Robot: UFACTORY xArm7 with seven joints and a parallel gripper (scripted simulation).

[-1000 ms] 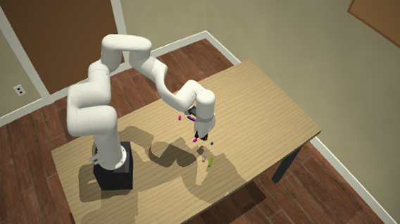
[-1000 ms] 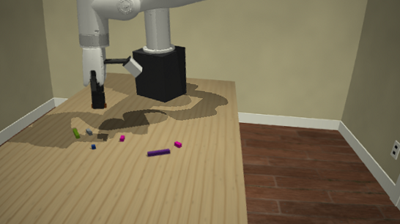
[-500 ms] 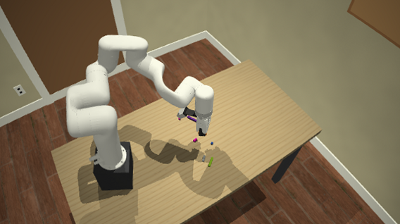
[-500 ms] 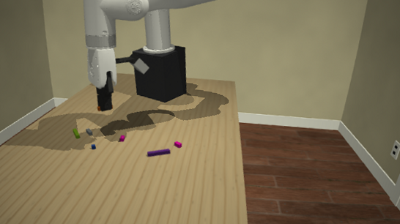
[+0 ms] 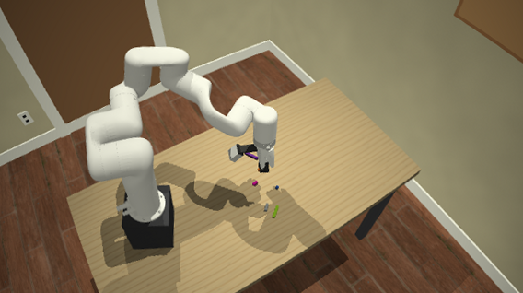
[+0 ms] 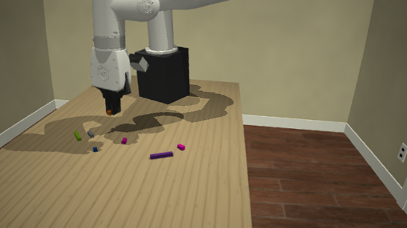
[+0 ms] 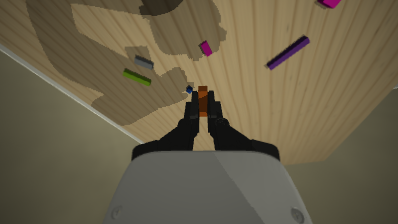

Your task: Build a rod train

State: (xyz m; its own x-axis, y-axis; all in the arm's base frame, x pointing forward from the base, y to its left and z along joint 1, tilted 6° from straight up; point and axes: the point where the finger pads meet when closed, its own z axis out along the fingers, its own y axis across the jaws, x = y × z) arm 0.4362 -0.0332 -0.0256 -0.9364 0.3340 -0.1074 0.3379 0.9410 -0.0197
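My gripper is now 40 mm short of the small blue rod, 50 mm to the left of it and 120 mm above it. From my hand the other things lie so: grey rod 40 mm behind, 100 mm to the right, 120 mm below; orange rod 20 mm below; lime rod 30 mm behind, 130 mm to the right, 120 mm below.
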